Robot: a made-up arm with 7 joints.
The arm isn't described. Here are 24 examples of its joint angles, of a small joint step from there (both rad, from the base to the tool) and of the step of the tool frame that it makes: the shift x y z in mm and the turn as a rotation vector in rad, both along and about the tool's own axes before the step.
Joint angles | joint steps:
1: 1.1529 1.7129 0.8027 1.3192 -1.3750 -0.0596 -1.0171 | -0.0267 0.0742 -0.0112 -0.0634 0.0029 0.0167 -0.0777
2: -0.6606 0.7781 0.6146 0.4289 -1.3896 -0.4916 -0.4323 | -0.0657 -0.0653 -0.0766 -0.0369 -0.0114 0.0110 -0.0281
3: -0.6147 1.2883 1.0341 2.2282 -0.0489 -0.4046 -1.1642 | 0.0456 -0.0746 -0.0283 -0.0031 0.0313 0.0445 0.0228
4: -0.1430 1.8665 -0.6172 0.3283 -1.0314 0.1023 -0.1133 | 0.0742 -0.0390 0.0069 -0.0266 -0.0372 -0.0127 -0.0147
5: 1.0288 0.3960 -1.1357 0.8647 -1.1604 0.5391 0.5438 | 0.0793 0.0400 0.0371 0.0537 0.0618 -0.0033 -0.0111
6: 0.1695 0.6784 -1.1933 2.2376 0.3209 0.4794 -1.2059 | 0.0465 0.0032 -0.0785 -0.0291 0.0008 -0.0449 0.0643
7: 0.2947 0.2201 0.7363 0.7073 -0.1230 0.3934 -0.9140 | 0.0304 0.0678 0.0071 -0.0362 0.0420 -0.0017 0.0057
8: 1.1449 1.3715 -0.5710 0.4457 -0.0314 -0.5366 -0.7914 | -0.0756 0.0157 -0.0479 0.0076 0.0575 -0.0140 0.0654
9: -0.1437 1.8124 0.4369 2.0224 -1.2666 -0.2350 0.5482 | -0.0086 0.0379 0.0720 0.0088 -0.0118 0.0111 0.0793
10: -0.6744 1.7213 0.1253 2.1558 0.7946 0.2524 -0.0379 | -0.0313 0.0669 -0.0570 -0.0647 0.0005 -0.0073 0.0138
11: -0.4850 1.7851 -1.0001 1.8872 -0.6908 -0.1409 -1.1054 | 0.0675 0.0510 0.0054 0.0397 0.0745 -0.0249 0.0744
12: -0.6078 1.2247 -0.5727 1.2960 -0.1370 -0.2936 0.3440 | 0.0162 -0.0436 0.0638 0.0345 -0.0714 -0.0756 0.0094
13: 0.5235 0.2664 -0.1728 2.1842 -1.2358 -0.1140 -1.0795 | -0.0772 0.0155 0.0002 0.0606 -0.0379 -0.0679 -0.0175
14: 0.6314 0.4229 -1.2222 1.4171 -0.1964 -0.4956 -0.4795 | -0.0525 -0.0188 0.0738 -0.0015 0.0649 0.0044 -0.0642
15: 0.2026 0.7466 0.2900 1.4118 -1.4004 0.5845 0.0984 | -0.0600 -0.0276 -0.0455 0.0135 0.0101 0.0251 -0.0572
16: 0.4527 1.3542 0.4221 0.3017 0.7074 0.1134 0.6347 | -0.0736 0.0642 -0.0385 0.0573 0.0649 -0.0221 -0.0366
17: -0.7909 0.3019 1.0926 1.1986 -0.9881 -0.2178 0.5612 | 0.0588 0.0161 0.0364 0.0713 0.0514 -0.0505 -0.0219
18: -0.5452 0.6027 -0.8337 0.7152 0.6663 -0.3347 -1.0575 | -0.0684 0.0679 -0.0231 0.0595 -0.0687 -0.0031 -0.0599
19: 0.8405 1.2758 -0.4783 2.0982 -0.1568 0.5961 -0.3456 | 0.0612 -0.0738 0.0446 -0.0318 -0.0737 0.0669 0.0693
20: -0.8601 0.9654 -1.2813 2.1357 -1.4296 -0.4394 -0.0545 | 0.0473 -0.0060 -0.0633 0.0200 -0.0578 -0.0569 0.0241
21: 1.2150 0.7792 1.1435 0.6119 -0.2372 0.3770 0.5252 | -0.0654 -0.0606 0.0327 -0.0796 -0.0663 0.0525 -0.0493
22: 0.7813 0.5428 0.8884 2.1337 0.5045 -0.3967 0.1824 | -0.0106 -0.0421 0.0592 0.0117 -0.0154 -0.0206 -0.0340
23: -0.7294 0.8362 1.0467 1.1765 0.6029 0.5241 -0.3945 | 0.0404 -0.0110 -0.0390 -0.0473 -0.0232 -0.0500 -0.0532
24: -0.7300 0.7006 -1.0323 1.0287 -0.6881 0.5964 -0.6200 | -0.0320 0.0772 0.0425 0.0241 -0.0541 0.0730 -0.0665
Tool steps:
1: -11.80 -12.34 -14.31 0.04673 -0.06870 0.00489
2: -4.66 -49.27 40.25 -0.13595 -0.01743 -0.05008
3: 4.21 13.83 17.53 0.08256 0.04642 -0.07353
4: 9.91 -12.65 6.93 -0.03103 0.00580 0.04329
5: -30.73 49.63 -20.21 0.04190 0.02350 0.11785
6: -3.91 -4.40 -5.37 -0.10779 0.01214 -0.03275
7: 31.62 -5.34 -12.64 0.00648 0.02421 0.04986
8: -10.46 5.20 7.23 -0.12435 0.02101 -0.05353
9: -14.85 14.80 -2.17 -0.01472 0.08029 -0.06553
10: -6.79 12.56 -5.68 -0.00261 0.10827 -0.05126
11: -0.43 28.72 -14.21 -0.01023 0.04168 -0.01811
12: 23.37 2.71 -7.32 0.03720 -0.13155 -0.04514
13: 19.71 20.11 0.34 -0.04069 -0.03866 0.06265
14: -9.68 -6.65 10.86 0.14764 0.02161 0.10822
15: -6.90 -12.97 31.55 -0.00513 -0.05647 -0.01165
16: 38.10 3.42 16.49 0.02563 -0.06291 -0.08840
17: 24.75 20.31 1.39 0.09773 -0.14415 0.08727
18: -1.52 35.99 -9.31 0.00116 -0.09076 -0.07028
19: 12.32 -0.96 -11.37 0.09086 0.04279 0.00052
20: 4.78 5.21 -4.98 -0.04218 -0.09788 -0.05792
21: -57.23 16.31 -14.91 0.12166 0.19554 0.00113
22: 9.32 2.77 15.35 0.08010 -0.04862 -0.02461
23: -16.38 -7.70 -4.86 0.05236 -0.01794 0.02247
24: -35.19 11.23 -0.61 0.13822 0.00908 -0.10062
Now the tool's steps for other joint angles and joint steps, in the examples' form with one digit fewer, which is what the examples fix.
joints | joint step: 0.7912 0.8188 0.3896 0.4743 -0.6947 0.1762 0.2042 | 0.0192 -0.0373 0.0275 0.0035 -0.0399 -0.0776 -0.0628
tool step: 7.7 -17.1 6.2 0.0144 -0.0984 0.0257
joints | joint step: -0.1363 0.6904 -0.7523 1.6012 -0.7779 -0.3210 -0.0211 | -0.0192 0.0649 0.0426 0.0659 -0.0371 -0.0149 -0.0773
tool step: -0.4 22.5 19.1 0.0882 -0.0497 -0.0519
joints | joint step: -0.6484 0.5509 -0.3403 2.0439 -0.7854 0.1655 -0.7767 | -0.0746 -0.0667 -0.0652 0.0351 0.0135 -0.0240 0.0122
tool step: 18.3 -7.8 40.5 -0.0784 0.0966 0.0978
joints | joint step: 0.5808 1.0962 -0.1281 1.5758 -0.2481 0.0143 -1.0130 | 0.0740 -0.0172 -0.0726 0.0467 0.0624 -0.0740 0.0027
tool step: 11.5 -22.5 -1.7 -0.0399 0.0179 0.1681
